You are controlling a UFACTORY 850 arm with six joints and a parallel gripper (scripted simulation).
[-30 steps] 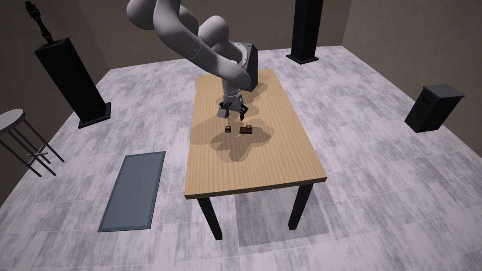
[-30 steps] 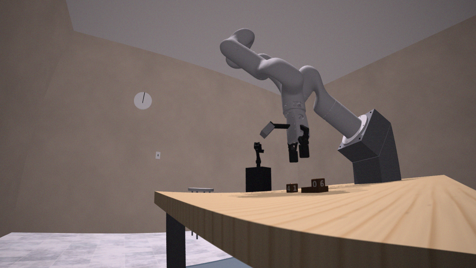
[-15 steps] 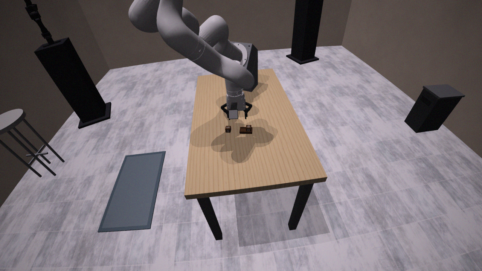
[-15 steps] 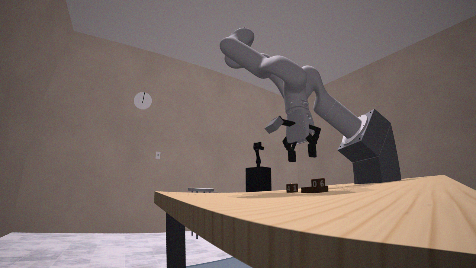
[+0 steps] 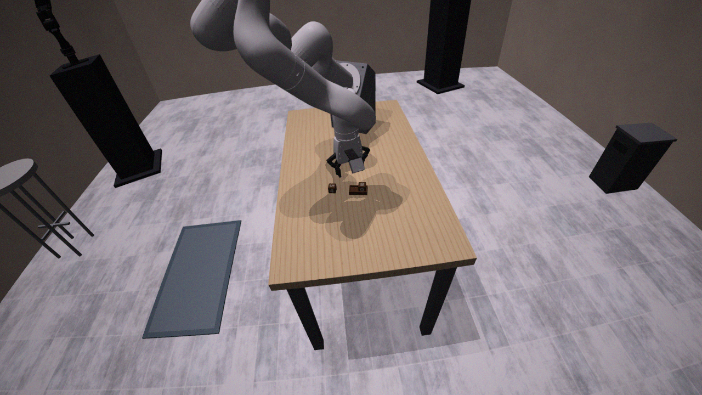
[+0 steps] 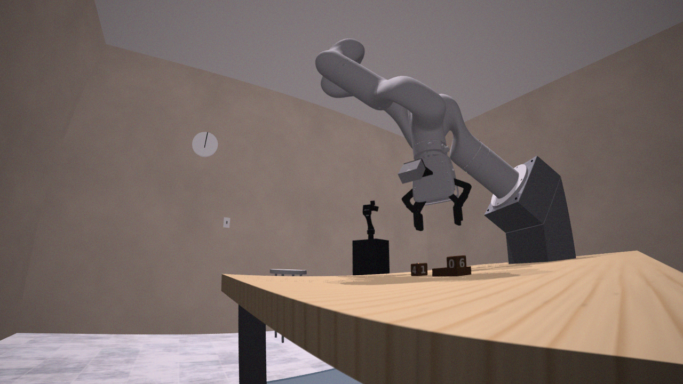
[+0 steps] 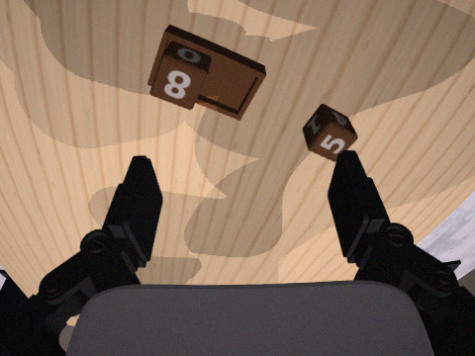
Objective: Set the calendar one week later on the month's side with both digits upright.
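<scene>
The dark brown tray is 10 mm ahead of my hand, 30 mm to the left of it and 110 mm below it.
</scene>
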